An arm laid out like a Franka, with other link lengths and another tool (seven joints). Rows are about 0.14 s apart.
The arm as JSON. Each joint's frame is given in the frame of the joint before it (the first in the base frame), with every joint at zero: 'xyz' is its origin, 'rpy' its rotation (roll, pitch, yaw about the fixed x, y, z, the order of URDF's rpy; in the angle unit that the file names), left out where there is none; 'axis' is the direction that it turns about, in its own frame. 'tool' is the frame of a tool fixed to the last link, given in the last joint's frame.
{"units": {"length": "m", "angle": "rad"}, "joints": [
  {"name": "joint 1", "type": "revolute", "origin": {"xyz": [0.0, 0.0, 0.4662]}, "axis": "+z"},
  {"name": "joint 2", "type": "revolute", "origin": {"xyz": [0.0, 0.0, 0.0], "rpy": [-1.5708, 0.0, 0.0]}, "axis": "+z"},
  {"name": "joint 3", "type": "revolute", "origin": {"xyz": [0.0, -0.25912, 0.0], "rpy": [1.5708, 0.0, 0.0]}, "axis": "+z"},
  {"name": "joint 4", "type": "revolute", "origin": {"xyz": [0.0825, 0.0, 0.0], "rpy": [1.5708, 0.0, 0.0]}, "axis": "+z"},
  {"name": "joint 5", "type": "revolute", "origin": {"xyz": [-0.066, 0.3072, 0.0], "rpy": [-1.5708, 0.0, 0.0]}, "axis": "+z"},
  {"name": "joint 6", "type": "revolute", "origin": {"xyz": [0.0, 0.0, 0.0], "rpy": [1.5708, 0.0, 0.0]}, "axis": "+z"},
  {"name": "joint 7", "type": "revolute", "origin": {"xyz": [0.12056, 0.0, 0.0], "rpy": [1.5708, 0.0, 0.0]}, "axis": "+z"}
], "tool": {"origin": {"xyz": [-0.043, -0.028, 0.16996], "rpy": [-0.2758, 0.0, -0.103]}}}
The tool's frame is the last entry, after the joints.
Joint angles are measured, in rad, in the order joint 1, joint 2, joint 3, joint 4, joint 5, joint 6, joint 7. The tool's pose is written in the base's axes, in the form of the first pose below.
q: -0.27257, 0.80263, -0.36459, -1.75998, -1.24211, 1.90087, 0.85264
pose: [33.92, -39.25, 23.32], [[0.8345, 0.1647, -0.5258], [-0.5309, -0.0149, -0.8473], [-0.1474, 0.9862, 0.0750]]
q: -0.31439, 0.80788, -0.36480, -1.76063, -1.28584, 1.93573, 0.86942
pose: [32.87, -40.87, 22.97], [[0.8408, 0.1590, -0.5174], [-0.5227, -0.0098, -0.8524], [-0.1406, 0.9872, 0.0749]]
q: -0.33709, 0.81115, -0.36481, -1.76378, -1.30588, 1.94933, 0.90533
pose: [32.12, -41.67, 22.59], [[0.8401, 0.1381, -0.5246], [-0.5302, 0.0049, -0.8479], [-0.1145, 0.9904, 0.0773]]
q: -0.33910, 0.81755, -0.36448, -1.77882, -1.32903, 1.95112, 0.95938
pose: [31.60, -41.67, 21.85], [[0.8437, 0.1222, -0.5227], [-0.5296, 0.0306, -0.8477], [-0.0876, 0.9920, 0.0905]]
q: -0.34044, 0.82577, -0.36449, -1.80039, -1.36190, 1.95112, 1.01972
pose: [30.82, -41.64, 20.96], [[0.8493, 0.1126, -0.5157], [-0.5239, 0.0597, -0.8497], [-0.0649, 0.9918, 0.1097]]
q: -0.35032, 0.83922, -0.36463, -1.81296, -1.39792, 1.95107, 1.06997
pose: [29.88, -41.99, 20.13], [[0.8540, 0.1097, -0.5085], [-0.5179, 0.0861, -0.8511], [-0.0496, 0.9902, 0.1304]]
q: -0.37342, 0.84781, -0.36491, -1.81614, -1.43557, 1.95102, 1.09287
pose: [28.78, -42.91, 19.86], [[0.8558, 0.1184, -0.5036], [-0.5150, 0.1040, -0.8508], [-0.0484, 0.9875, 0.1499]]
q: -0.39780, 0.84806, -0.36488, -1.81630, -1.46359, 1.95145, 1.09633
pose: [27.85, -43.85, 20.01], [[0.8547, 0.1289, -0.5028], [-0.5164, 0.1122, -0.8490], [-0.0530, 0.9853, 0.1624]]
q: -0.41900, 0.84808, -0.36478, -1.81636, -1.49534, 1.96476, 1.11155
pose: [27.30, -44.64, 19.97], [[0.8603, 0.1236, -0.4946], [-0.5077, 0.1194, -0.8532], [-0.0464, 0.9851, 0.1655]]
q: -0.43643, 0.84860, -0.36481, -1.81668, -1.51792, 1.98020, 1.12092
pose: [26.84, -45.19, 19.84], [[0.8644, 0.1189, -0.4885], [-0.5008, 0.1189, -0.8573], [-0.0438, 0.9858, 0.1623]]
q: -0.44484, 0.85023, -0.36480, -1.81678, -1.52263, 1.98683, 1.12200
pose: [26.53, -45.38, 19.71], [[0.8638, 0.1187, -0.4897], [-0.5019, 0.1148, -0.8573], [-0.0455, 0.9863, 0.1588]]
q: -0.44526, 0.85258, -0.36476, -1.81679, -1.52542, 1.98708, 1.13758
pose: [26.52, -45.40, 19.55], [[0.8643, 0.1088, -0.4911], [-0.5019, 0.1220, -0.8563], [-0.0333, 0.9865, 0.1601]]
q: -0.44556, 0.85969, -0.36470, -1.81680, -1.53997, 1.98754, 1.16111
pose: [26.47, -45.47, 19.23], [[0.8693, 0.1007, -0.4840], [-0.4939, 0.1343, -0.8591], [-0.0215, 0.9858, 0.1665]]
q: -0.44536, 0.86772, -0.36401, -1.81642, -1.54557, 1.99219, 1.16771
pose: [26.43, -45.37, 18.82], [[0.8726, 0.1013, -0.4778], [-0.4878, 0.1323, -0.8629], [-0.0242, 0.9860, 0.1649]]
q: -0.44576, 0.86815, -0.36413, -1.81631, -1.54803, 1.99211, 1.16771
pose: [26.41, -45.41, 18.82], [[0.8734, 0.1026, -0.4761], [-0.4864, 0.1330, -0.8636], [-0.0253, 0.9858, 0.1661]]
